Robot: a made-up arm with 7 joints. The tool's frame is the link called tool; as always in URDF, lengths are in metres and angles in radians. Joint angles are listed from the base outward. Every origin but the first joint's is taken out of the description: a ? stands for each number. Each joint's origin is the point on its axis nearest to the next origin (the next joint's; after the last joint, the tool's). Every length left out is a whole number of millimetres.
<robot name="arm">
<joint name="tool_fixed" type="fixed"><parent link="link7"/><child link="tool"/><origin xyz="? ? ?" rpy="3.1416 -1.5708 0"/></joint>
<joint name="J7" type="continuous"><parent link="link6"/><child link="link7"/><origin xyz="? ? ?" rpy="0 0 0"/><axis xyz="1 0 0"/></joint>
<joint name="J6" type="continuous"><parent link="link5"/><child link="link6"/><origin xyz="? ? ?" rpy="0 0 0"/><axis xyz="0 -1 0"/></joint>
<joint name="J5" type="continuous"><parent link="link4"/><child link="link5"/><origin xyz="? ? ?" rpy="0 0 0"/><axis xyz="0 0 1"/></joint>
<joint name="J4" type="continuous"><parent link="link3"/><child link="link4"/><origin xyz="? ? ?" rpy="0 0 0"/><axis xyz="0 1 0"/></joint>
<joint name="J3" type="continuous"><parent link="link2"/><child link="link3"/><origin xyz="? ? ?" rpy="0 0 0"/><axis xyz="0 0 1"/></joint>
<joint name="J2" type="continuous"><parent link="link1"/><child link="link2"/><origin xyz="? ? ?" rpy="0 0 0"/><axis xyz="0 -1 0"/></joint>
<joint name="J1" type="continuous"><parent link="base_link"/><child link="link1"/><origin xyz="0 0 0.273" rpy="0 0 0"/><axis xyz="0 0 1"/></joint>
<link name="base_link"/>
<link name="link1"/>
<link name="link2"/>
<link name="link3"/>
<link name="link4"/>
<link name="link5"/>
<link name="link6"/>
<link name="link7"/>
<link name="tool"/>
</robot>
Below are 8 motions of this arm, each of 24 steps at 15 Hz.
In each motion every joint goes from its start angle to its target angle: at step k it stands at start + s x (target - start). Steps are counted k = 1, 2, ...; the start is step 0. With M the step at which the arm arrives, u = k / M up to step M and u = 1 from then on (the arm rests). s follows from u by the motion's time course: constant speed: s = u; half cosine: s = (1 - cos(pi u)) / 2; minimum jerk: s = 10 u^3 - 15 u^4 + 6 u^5.
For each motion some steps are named. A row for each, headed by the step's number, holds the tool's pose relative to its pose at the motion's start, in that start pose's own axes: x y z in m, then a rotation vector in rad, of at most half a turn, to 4 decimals.
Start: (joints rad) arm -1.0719 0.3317 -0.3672 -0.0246 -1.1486 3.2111 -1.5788
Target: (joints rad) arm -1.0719 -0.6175 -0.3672 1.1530 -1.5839 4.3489 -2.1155
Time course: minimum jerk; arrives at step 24
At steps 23, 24:
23: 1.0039 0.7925 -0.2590 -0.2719 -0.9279 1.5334
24: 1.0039 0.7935 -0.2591 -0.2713 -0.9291 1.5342

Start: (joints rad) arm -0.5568 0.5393 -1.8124 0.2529 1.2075 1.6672 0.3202
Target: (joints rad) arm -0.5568 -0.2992 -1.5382 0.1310 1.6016 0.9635 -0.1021
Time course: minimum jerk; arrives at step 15
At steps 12, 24:
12: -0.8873 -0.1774 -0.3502 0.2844 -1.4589 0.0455
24: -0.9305 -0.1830 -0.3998 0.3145 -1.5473 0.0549

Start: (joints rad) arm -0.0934 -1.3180 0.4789 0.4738 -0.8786 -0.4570 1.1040
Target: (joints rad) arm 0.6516 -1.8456 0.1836 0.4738 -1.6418 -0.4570 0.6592
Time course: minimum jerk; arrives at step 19
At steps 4, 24:
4: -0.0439 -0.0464 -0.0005 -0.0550 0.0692 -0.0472
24: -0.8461 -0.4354 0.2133 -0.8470 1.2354 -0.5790

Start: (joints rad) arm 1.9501 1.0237 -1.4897 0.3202 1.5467 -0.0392 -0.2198
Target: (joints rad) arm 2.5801 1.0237 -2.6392 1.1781 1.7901 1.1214 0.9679
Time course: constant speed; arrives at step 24
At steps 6, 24:
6: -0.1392 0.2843 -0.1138 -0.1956 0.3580 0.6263
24: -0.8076 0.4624 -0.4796 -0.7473 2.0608 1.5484

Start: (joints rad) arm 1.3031 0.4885 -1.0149 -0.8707 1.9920 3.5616 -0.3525
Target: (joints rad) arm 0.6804 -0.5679 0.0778 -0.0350 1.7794 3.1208 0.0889
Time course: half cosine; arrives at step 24
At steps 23, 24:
23: 0.7713 0.7008 0.1792 -0.0414 -0.0457 -1.2911
24: 0.7763 0.7010 0.1820 -0.0415 -0.0434 -1.2967

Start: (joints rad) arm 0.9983 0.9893 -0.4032 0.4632 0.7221 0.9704 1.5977
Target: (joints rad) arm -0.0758 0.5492 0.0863 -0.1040 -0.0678 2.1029 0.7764
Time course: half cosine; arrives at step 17
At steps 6, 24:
6: -0.2907 0.1051 0.0192 0.2842 -0.0562 -0.6610
24: -0.6047 0.6460 -0.0010 1.3263 -0.4461 -1.9819

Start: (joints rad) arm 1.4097 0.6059 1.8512 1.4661 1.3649 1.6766 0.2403
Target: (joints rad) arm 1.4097 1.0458 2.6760 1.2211 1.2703 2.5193 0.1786
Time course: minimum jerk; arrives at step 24
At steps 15, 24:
15: -0.4623 0.0586 -0.1386 0.2094 -0.0560 -0.1840
24: -0.5925 0.1228 -0.2394 0.2435 -0.0696 -0.1887

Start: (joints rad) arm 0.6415 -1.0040 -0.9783 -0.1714 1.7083 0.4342 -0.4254
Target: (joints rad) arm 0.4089 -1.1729 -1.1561 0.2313 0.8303 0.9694 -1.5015
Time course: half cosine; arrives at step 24
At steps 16, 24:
16: -0.1864 0.2471 -0.2323 -0.8685 -0.5921 -0.8473
24: -0.2458 0.2880 -0.3017 -0.9670 -1.0006 -1.1410

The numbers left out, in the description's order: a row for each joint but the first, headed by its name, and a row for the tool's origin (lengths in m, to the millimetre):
tool: 0 0 0
J7: 0.018 0 0.131
J6: 0 -0.128 0
J5: -0.031 0 0.562
J4: 0.021 0.07 0
J3: 0 0 0.52
J2: 0 -0.081 0

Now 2 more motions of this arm.
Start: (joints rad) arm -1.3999 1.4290 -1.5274 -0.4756 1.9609 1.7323 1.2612
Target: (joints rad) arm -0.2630 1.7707 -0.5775 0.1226 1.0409 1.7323 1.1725
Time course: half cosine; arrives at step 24
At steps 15, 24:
15: 0.6037 -0.4272 -0.7472 0.3752 1.1617 -0.2684
24: 0.5952 -0.4902 -1.1779 0.3767 1.6354 -0.3026

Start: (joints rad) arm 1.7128 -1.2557 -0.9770 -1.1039 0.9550 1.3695 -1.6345
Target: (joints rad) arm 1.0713 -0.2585 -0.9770 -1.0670 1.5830 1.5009 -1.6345
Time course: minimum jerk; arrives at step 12
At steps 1, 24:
1: -0.0023 0.0034 -0.0009 -0.0021 -0.0016 -0.0023
24: 0.0939 0.6138 -0.1002 -0.2215 0.0098 -0.5401

